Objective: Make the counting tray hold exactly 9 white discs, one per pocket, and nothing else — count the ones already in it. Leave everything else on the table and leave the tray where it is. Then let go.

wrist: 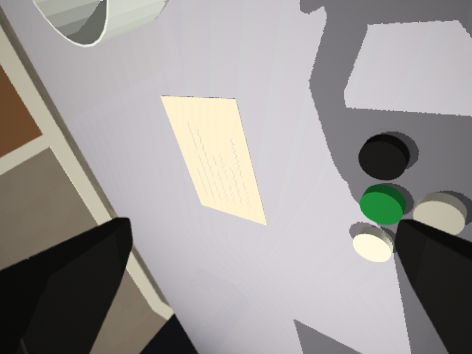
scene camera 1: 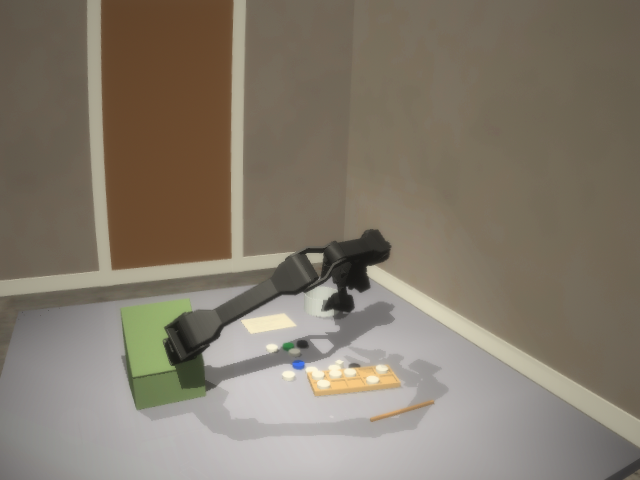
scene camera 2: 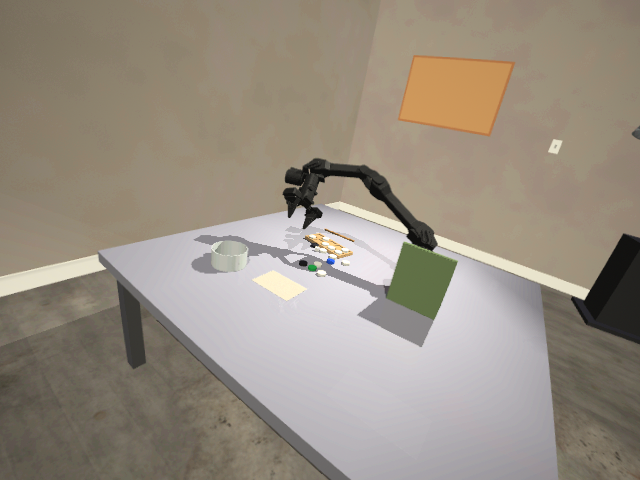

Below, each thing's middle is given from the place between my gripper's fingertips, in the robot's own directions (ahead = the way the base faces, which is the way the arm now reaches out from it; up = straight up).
Scene:
The wooden counting tray (scene camera 1: 341,385) is 5 cm behind my hand, 23 cm to the right of it and 14 cm below it. From my hand the other things lie so: green disc (wrist: 382,204) 10 cm behind, 1 cm to the left, 14 cm below; white bowl (scene camera 2: 229,256) 13 cm ahead, 20 cm to the left, 12 cm below; cream card (scene camera 2: 285,288) 8 cm behind, 19 cm to the left, 15 cm below.

